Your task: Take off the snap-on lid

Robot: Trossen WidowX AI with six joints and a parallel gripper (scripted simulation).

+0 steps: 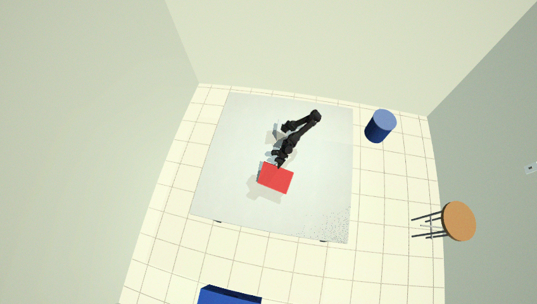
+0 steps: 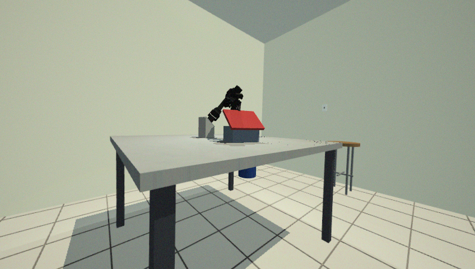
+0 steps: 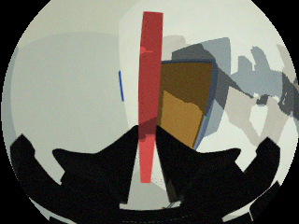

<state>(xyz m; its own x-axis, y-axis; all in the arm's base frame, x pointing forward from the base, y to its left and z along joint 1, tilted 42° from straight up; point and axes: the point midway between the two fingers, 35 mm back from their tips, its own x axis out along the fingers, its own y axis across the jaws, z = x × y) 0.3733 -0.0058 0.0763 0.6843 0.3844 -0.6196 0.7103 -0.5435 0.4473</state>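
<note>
The red lid lies 6 cm ahead of my gripper tip, 5 cm below it and 1 cm to the right of it. The rest, counted from my gripper tip: grey-blue storage box 15 cm below, 3 cm ahead.
</note>
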